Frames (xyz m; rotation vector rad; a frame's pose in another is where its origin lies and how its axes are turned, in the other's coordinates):
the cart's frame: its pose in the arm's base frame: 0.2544 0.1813 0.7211 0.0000 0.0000 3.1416
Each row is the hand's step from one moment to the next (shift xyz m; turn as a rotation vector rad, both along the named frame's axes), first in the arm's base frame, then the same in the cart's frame.
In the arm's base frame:
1: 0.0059 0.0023 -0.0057 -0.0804 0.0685 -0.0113
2: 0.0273 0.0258 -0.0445 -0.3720 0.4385 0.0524
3: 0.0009 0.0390 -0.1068 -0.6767 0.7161 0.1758
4: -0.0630 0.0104 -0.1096 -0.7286 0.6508 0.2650
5: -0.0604 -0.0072 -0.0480 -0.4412 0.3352 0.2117
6: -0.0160 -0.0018 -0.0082 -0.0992 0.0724 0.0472
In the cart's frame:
1: -0.0059 -0.0023 -0.0057 0.0804 -0.0685 -0.0113
2: -0.0273 -0.0258 -0.0445 0.3720 -0.4385 0.0524
3: -0.0009 -0.0390 -0.1068 0.6767 -0.7161 0.1758
4: 0.0630 -0.0104 -0.1096 0.7286 -0.6508 0.2650
5: 0.0604 0.0072 -0.0480 0.4412 -0.3352 0.2117
6: 0.0160 0.0018 -0.0082 0.0992 -0.0724 0.0472

